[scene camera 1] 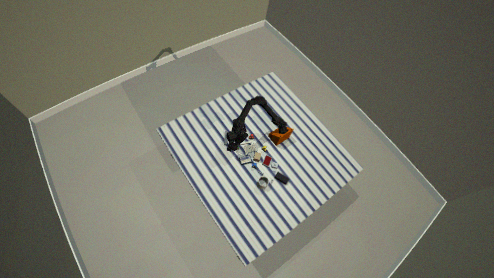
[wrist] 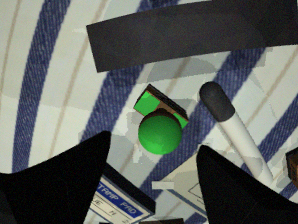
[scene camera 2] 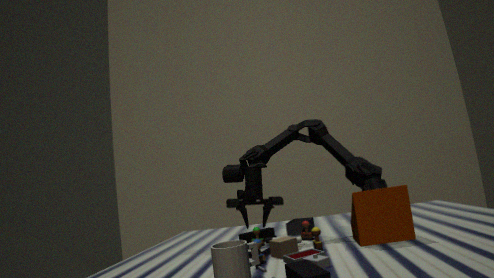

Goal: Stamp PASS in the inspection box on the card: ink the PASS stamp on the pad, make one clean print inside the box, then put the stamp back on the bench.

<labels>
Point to a white card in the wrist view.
At 182, 183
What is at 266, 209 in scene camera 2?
My gripper.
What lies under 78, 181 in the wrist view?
My gripper.
</labels>
